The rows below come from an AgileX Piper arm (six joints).
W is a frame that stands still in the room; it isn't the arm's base.
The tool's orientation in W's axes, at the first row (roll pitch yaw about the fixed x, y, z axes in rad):
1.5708 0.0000 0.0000
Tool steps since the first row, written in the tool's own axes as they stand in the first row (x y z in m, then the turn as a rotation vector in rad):
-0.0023 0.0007 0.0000 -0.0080 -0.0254 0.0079
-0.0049 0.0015 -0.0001 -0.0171 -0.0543 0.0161
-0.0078 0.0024 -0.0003 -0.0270 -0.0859 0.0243
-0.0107 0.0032 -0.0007 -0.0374 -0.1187 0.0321
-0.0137 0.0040 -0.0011 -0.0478 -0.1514 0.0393
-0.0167 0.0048 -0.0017 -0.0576 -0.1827 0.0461
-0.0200 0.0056 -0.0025 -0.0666 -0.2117 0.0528
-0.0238 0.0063 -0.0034 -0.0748 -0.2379 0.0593
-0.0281 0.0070 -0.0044 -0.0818 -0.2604 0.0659
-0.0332 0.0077 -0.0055 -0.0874 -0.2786 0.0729
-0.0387 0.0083 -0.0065 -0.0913 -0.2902 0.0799
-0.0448 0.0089 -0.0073 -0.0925 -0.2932 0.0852
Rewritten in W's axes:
-0.0023 0.0000 0.0007 -0.0080 -0.0079 -0.0254
-0.0049 0.0001 0.0015 -0.0171 -0.0161 -0.0543
-0.0078 0.0003 0.0024 -0.0270 -0.0243 -0.0859
-0.0107 0.0007 0.0032 -0.0374 -0.0321 -0.1187
-0.0137 0.0011 0.0040 -0.0478 -0.0393 -0.1514
-0.0167 0.0017 0.0048 -0.0576 -0.0461 -0.1827
-0.0200 0.0025 0.0056 -0.0666 -0.0528 -0.2117
-0.0238 0.0034 0.0063 -0.0748 -0.0593 -0.2379
-0.0281 0.0044 0.0070 -0.0818 -0.0659 -0.2604
-0.0332 0.0055 0.0077 -0.0874 -0.0729 -0.2786
-0.0387 0.0065 0.0083 -0.0913 -0.0799 -0.2902
-0.0448 0.0073 0.0089 -0.0925 -0.0852 -0.2932

